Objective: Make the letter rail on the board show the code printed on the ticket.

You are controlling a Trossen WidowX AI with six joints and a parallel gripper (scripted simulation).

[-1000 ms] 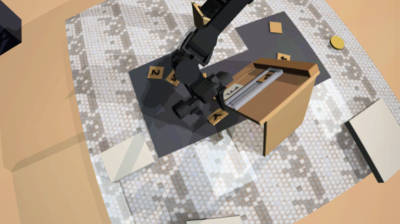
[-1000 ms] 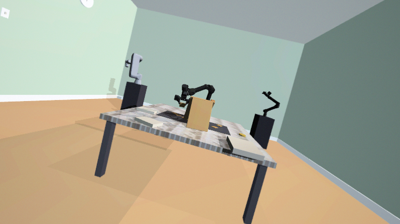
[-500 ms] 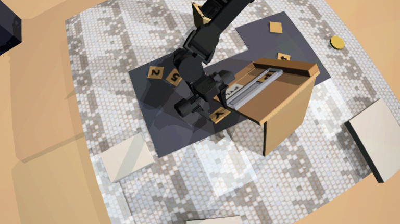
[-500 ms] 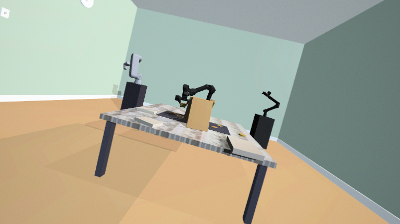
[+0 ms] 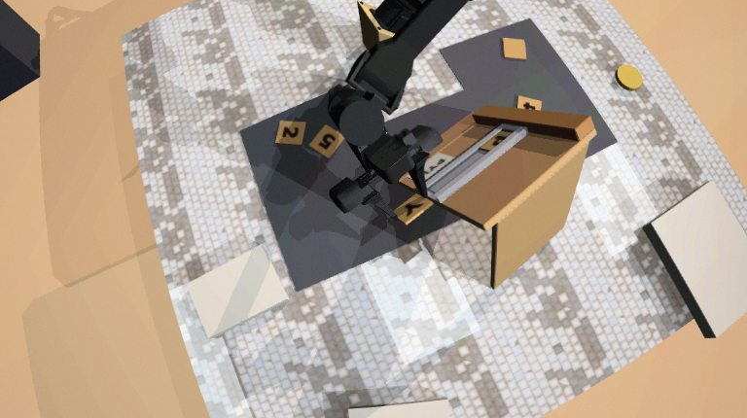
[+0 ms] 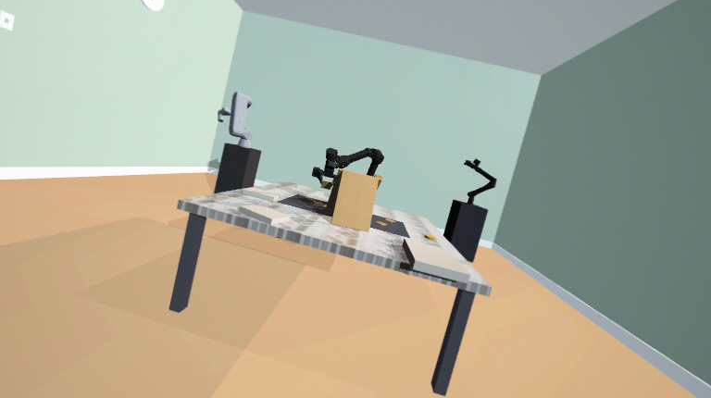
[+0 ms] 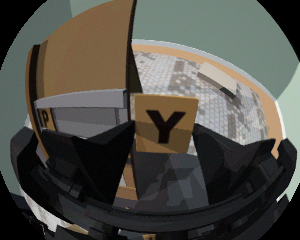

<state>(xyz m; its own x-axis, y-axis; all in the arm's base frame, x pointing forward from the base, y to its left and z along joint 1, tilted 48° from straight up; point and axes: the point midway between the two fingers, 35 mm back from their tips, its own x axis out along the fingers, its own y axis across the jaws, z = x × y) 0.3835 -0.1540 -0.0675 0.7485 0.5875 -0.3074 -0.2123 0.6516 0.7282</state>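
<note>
Now: gripper tip 19 cm to the right of the P tile and 4 cm past it. Also, from my gripper tip: white ticket: 8 cm to the left, 8 cm below, 7 cm behind; then L tile: 19 cm behind, 16 cm below, 1 cm to the left; then Y tile: right at my gripper tip.
</note>
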